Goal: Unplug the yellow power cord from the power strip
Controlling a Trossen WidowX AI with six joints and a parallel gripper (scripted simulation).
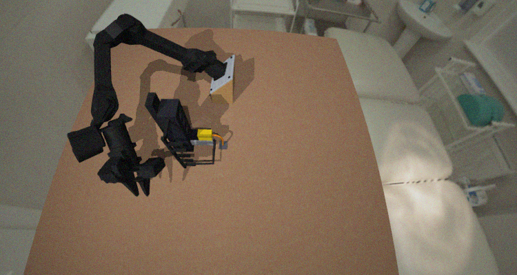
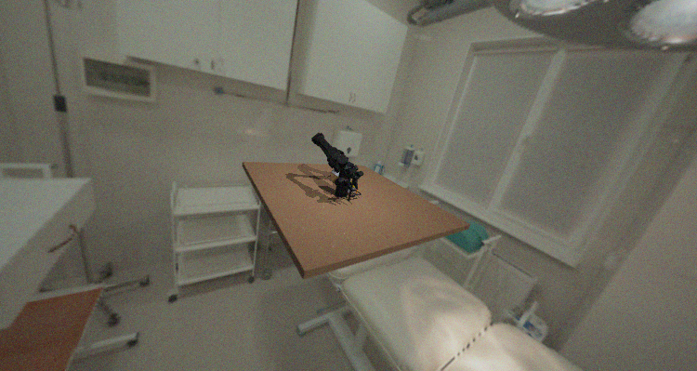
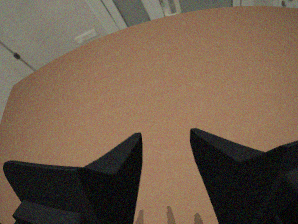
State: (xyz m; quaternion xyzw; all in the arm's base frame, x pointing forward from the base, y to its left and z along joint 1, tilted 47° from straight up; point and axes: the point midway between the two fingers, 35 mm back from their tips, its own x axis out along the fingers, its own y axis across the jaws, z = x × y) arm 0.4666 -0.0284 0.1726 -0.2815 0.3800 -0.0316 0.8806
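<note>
The yellow plug lies 230 mm behind my gripper tip, 110 mm to the left of it and 50 mm below it. The rest, counted from my gripper tip: black power strip 220 mm behind, 40 mm to the left, 20 mm below; small grey block 240 mm behind, 180 mm to the left, 140 mm below.
</note>
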